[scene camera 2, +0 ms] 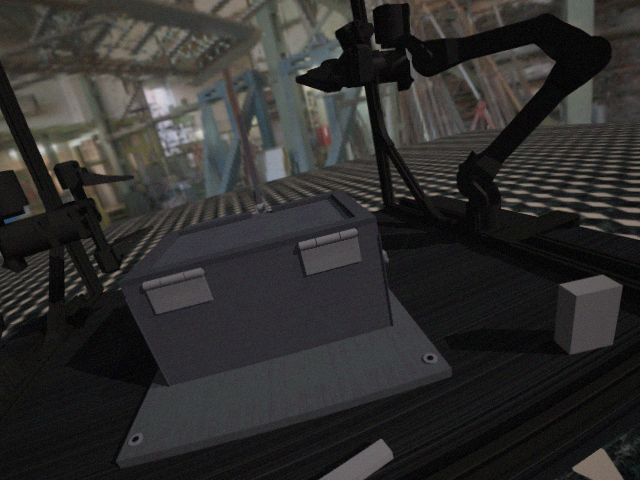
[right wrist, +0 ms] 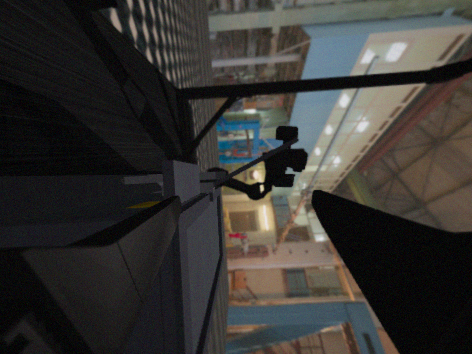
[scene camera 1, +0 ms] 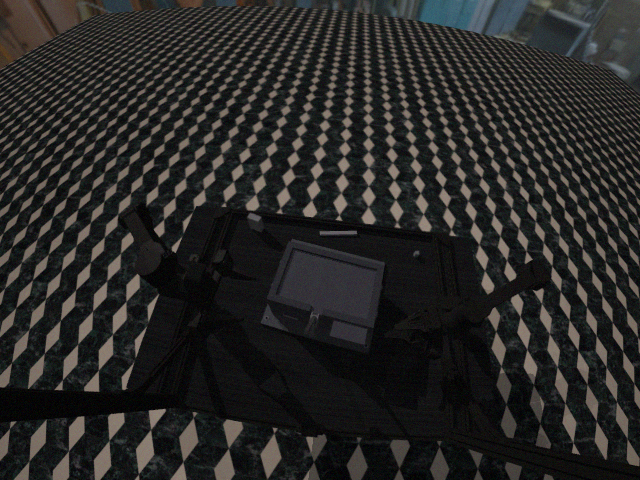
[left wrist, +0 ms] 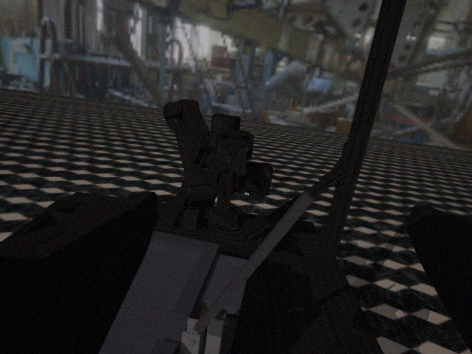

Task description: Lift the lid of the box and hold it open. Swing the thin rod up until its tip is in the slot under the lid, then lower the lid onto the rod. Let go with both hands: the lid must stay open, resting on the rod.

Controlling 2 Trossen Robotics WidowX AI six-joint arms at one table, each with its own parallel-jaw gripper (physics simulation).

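Places are measured from the left arm's base along level axes (x left, y down, z back), in millimetres.
Pixels of known places: left gripper, fingertip midpoint: (scene camera 2: 301, 77) (right wrist: 295, 158) (scene camera 1: 249, 298) (left wrist: 281, 210); right gripper, fingertip midpoint: (scene camera 2: 143, 202) (right wrist: 245, 199) (scene camera 1: 389, 331) (left wrist: 238, 202); left arm's base at its link origin: (scene camera 2: 484, 227); right arm's base at its link origin: (scene camera 2: 0, 391) (left wrist: 192, 225).
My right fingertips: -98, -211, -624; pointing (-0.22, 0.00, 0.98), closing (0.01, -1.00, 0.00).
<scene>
Ahead of a thing's pixels: the offset from my right fingertips to its top centre, as dx, dy, dz. "spot": to the spot under its first point. Level surfaces: height alone.
A grey box (scene camera 1: 328, 281) (scene camera 2: 261, 305) stands on its grey base plate @[spot: +303, +218, +125] (scene camera 2: 270, 395) in the middle of the dark mat @[dy +230] (scene camera 1: 294, 395). Its lid @[+141, +66, +167] (scene camera 2: 256, 230) lies shut and flat, with two hinges facing scene camera 2. The thin rod (left wrist: 259, 253) (right wrist: 256, 161) leans up from its pivot at the box's front. My left gripper (scene camera 1: 215, 267) (scene camera 2: 304, 78) is open and empty, high above and to one side of the box. My right gripper (scene camera 1: 394, 330) (right wrist: 245, 199) is open and empty at the box's other side, level with the lid.
A dark camera stand (scene camera 2: 377, 129) (left wrist: 364, 123) rises behind the left arm. A small white strip @[+425, +220, +141] (scene camera 1: 337, 232) (scene camera 2: 361, 459) lies on the mat behind the box. A small grey block @[+408, +154, +472] (scene camera 1: 254, 221) and a small knob @[+368, +206, -177] (scene camera 1: 416, 254) sit near the mat's far edge.
</scene>
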